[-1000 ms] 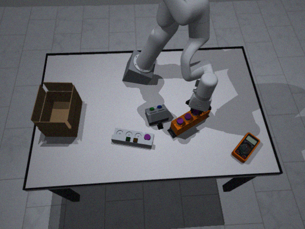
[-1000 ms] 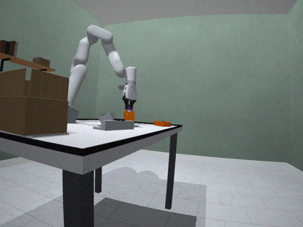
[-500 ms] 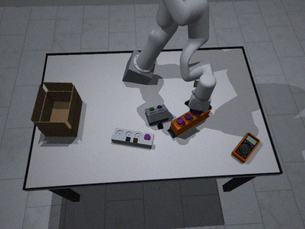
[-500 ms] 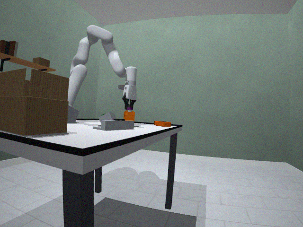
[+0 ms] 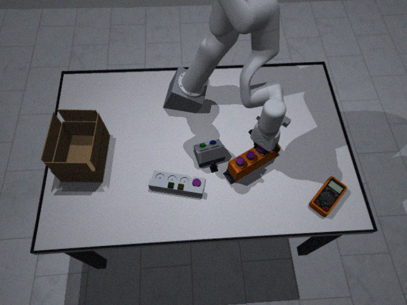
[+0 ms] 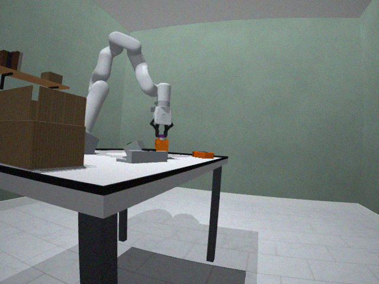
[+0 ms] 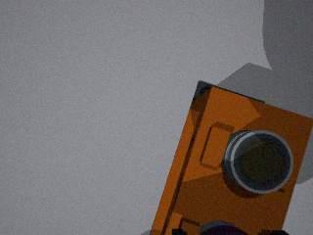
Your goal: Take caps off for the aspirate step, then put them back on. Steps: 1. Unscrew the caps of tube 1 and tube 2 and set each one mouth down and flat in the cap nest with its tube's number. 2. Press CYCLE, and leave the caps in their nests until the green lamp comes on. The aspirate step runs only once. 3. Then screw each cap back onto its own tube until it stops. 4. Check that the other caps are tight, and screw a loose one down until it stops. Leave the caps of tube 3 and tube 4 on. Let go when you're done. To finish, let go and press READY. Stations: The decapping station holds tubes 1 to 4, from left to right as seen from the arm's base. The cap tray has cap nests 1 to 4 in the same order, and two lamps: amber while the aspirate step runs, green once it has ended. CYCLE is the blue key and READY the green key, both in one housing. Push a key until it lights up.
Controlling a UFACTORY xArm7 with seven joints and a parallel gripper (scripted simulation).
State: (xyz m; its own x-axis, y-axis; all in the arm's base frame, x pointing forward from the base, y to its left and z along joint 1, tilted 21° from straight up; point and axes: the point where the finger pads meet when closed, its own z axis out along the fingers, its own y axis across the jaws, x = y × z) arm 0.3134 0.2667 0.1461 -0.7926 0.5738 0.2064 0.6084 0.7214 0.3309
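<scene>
Now: the purple cap 10 mm below my hand. Also, from my hand: tube 1: 30 mm behind, 40 mm to the left, 10 mm below; then blue key: 50 mm behind, 190 mm to the right, 60 mm below; then grey key housing: 20 mm behind, 210 mm to the right, 80 mm below.
</scene>
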